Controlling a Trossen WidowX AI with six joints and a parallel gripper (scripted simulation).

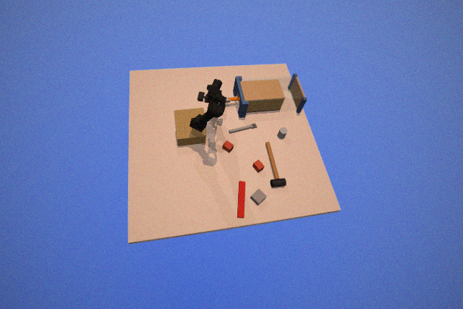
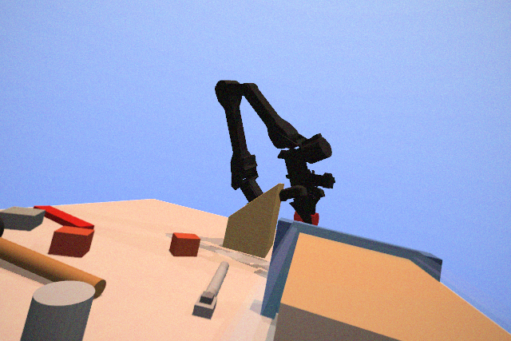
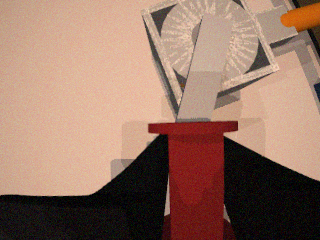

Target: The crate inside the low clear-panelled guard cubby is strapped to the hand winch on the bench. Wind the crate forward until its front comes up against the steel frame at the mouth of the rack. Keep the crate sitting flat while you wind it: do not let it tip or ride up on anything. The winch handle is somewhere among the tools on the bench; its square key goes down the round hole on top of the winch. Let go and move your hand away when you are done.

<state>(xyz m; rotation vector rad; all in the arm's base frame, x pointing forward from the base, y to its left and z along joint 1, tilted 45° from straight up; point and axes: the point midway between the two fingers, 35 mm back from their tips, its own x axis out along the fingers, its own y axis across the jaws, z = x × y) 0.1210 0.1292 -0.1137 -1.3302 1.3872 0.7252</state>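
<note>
My gripper tip is 30 mm above the winch handle, 20 mm short of it and 10 mm to the right of it. Also, from my gripper tip: grey winch (100 mm below, 60 mm to the left, 30 mm ahead); then blue steel frame (210 mm ahead, 70 mm to the left, 20 mm below); then red knob (20 mm to the right, 10 mm behind).
</note>
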